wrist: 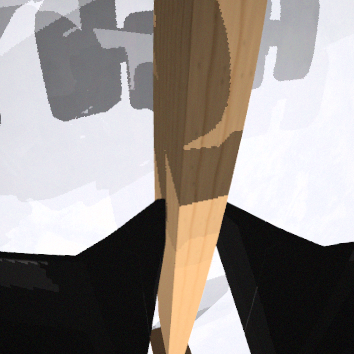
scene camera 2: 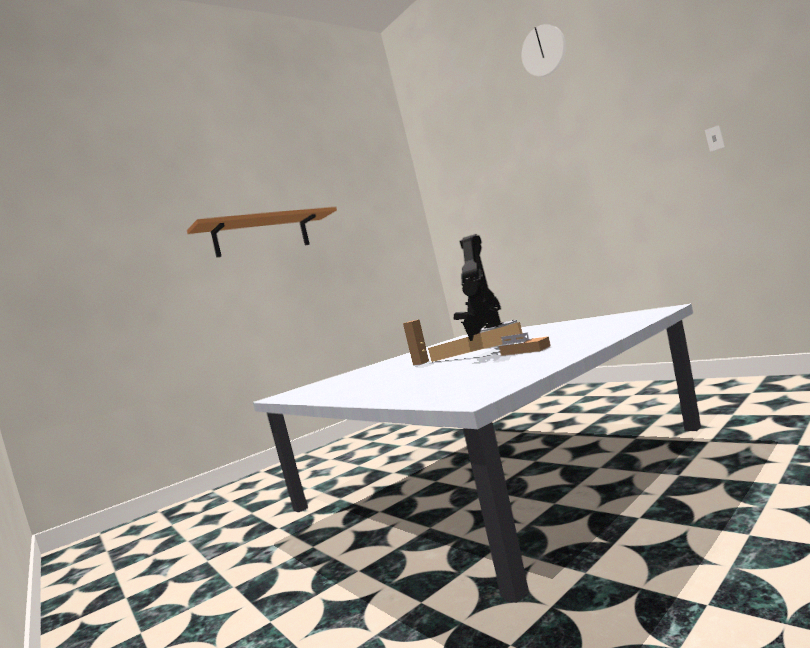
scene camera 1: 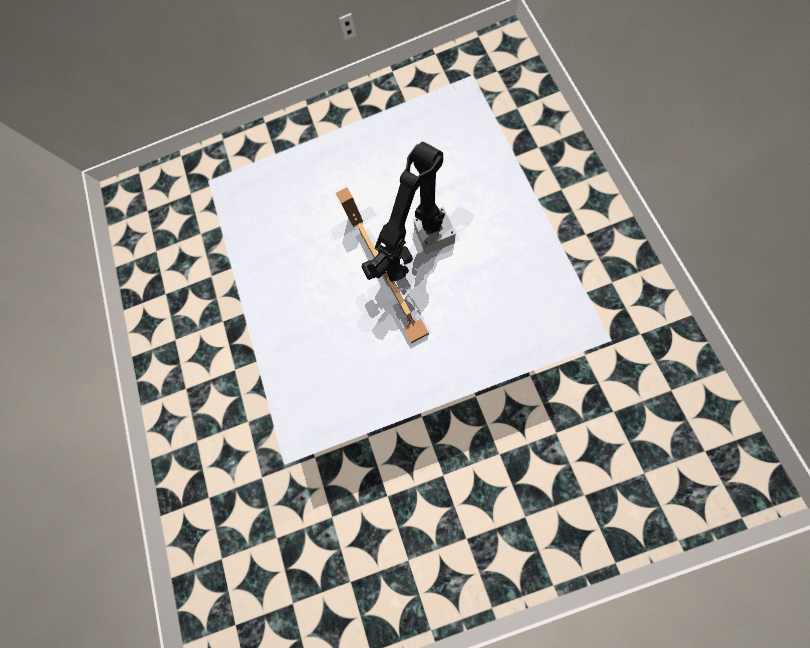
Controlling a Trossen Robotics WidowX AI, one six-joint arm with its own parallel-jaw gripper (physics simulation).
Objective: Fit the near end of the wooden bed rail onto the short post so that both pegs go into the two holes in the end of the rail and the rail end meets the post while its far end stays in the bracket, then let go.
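Places are measured from the arm's base along level axes (x ahead, y left, z up), in millimetres.
Pixels of known places: gripper, fingertip midpoint: (wrist: 187, 206) (scene camera 2: 473, 341); arm's base, link origin: (scene camera 2: 493, 325) (scene camera 1: 432, 225).
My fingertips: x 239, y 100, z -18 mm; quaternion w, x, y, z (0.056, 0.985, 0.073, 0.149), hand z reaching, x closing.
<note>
For each thing: its top centre in the pictures, then the offset to it from my fingertips. "spot": a spot on its surface instead. Level surfaces: height alone.
- short post, surface spot: (scene camera 2: 416, 343) spot: dx +60, dy -263, dz +27 mm
- orange-brown block, top centre: (scene camera 2: 523, 341) (scene camera 1: 410, 319) dx -31, dy +212, dz -26 mm
- white table, surface height: dz -61 mm
The short post (scene camera 1: 350, 207) (scene camera 2: 416, 343) stands upright, its pegs showing on the side facing the rail. The wooden bed rail (scene camera 1: 400, 295) (scene camera 2: 451, 348) (wrist: 205, 170) runs from beside the post to the bracket (scene camera 1: 409, 317) (scene camera 2: 513, 339). In scene camera 2 a narrow gap shows between rail end and post, with pegs visible above the rail end's top edge. The far end is at the bracket, partly hidden there. My gripper (scene camera 2: 471, 335) (wrist: 187, 206) is shut on the middle of the rail, one finger on each side. The holes in the rail end are hidden.
An orange-brown block (scene camera 1: 416, 331) (scene camera 2: 530, 346) lies by the bracket at the rail's far end. The arm's grey base (scene camera 1: 435, 237) stands beside the rail on the white table (scene camera 1: 513, 297) (scene camera 2: 378, 391). A wooden shelf (scene camera 2: 263, 219) hangs on the wall.
</note>
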